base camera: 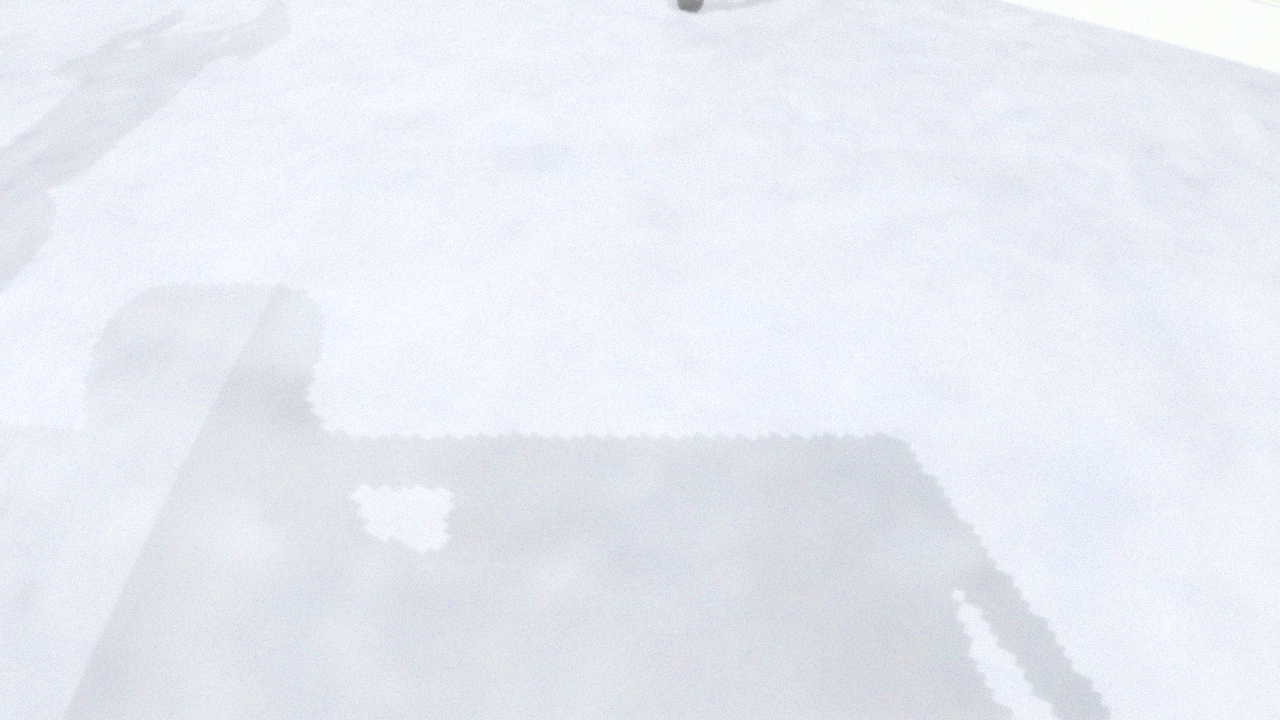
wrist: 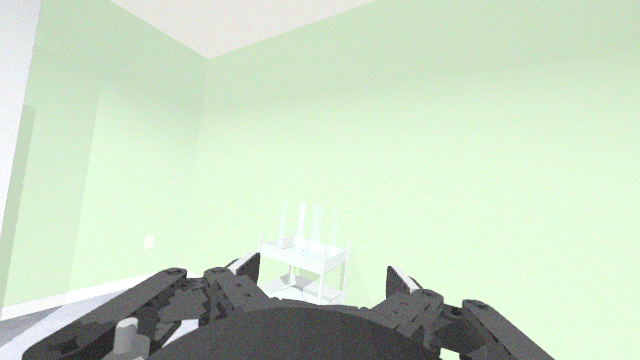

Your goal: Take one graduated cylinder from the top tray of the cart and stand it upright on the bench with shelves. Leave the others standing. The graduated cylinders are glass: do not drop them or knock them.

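Frame: origin at the arm's base, x up, y right, z ahead, level; metres.
Seen in the pictures: gripper, fingertip midpoint: (wrist: pixel 322 273).
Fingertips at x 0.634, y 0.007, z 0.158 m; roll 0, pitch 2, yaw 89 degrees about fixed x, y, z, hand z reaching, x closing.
Offsets run from my fingertips to a thing's middle. "spot": to the spot under its first point. Level surfaces: height alone.
The white cart (wrist: pixel 295 258) stands some way off in the wrist view, low and left of the middle. Several tall, clear graduated cylinders stand upright in its top tray; one @(dz +1.164, dx -0.201, dy -0.102 m) (wrist: pixel 302 225) looks brighter, and another @(dz +1.258, dx -0.201, dy +0.101 m) (wrist: pixel 334 227) is the rightmost. Their bases are faint and hard to make out. My gripper (wrist: pixel 322 273) is open and empty, and the cart shows between its fingertips, well beyond them. The black gripper body hides the cart's lowest part. The bench with shelves does not show in either view.
Pale green walls (wrist: pixel 475 175) meet in a corner behind and left of the cart. A small outlet plate (wrist: pixel 148 242) is on the left wall. In the base camera view, a dark caster @(spot: dz +0.986, dx -1.012, dy +0.045 m) (base camera: pixel 689 3) stands at the top edge of the pale floor @(dx -1.031 m) (base camera: pixel 626 223), with shadows nearer.
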